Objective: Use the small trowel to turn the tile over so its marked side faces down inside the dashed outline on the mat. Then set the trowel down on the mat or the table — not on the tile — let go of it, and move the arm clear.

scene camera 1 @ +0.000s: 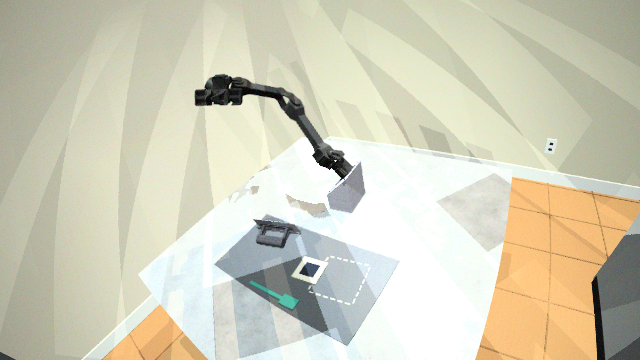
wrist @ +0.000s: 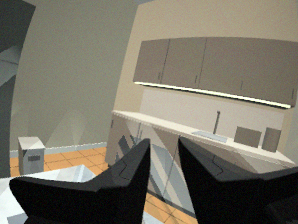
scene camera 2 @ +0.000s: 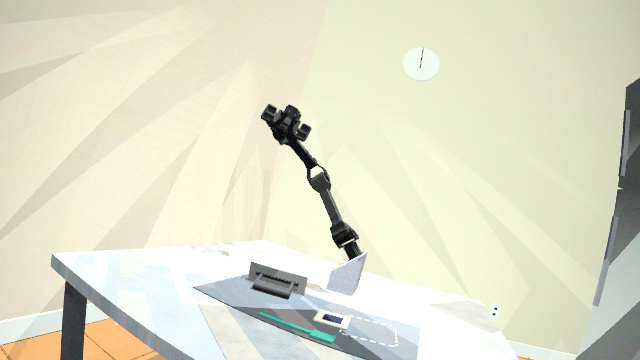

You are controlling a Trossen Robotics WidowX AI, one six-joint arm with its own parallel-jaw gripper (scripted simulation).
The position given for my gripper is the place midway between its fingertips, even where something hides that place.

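Note:
My own gripper (scene camera 2: 291, 114) is there for me to see, and scene camera 1 has the gripper (scene camera 1: 208, 98) too, as does the wrist view, with my gripper (wrist: 164, 143) in it. I also see a grey mat (scene camera 1: 272, 267).

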